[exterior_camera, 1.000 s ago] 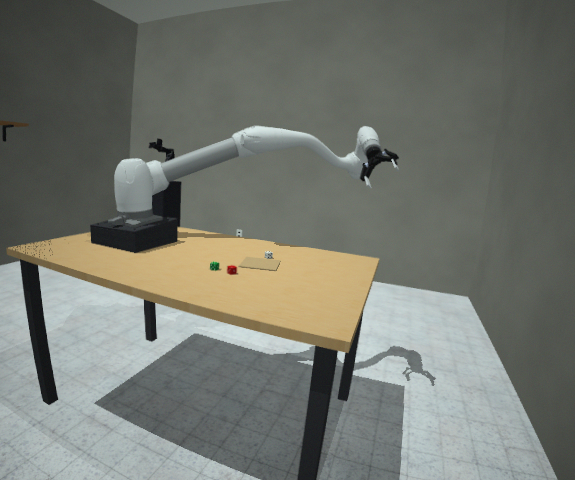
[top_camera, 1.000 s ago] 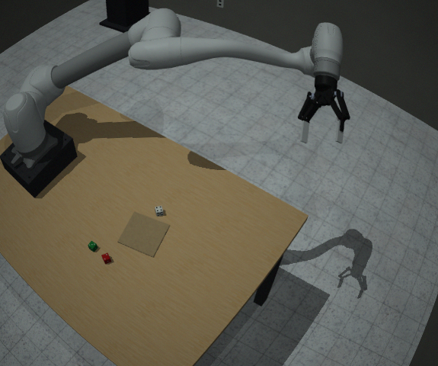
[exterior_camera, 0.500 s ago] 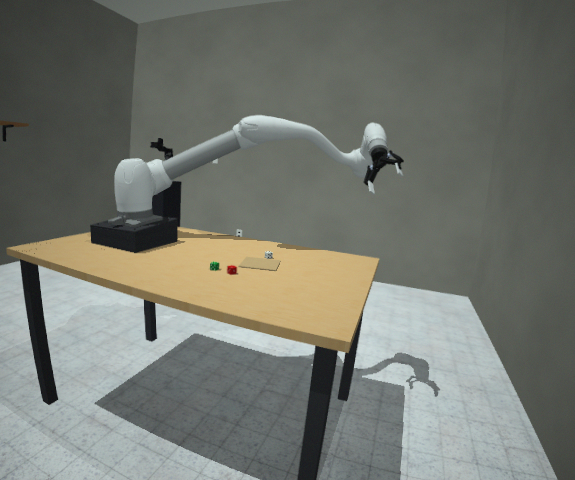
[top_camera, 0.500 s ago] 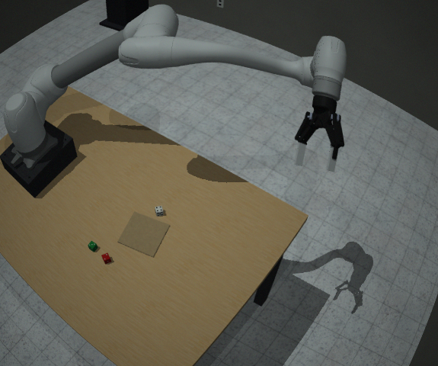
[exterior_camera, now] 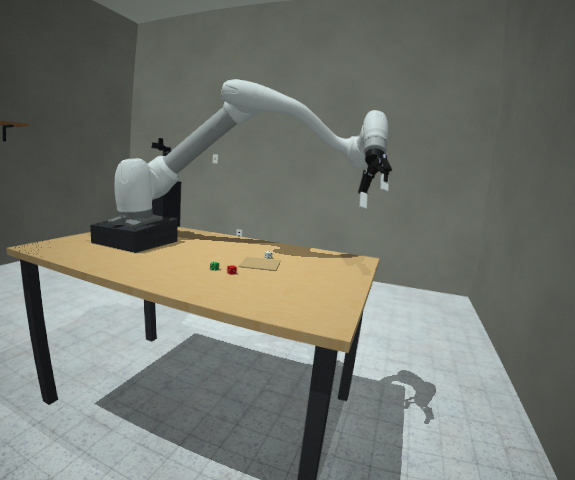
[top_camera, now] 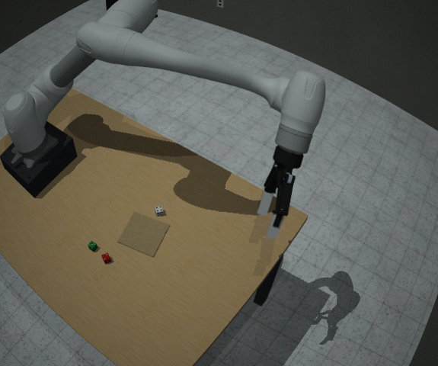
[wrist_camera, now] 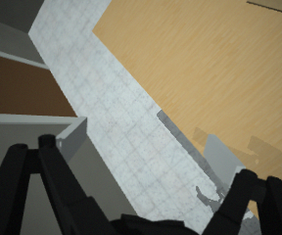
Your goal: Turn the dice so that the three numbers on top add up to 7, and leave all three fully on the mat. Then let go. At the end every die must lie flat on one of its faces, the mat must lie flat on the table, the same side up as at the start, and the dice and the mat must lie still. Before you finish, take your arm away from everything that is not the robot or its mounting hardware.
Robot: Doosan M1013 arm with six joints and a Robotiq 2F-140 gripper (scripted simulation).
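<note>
Right now my hand is 410 mm past the red die, 280 mm to the left of it and 280 mm above it. From my hand the other things lie so: white die: 390 mm behind, 280 mm below, 10 mm to the right; tan mat: 380 mm behind, 290 mm below, 110 mm to the right; green die: 480 mm behind, 280 mm to the right, 280 mm below.
</note>
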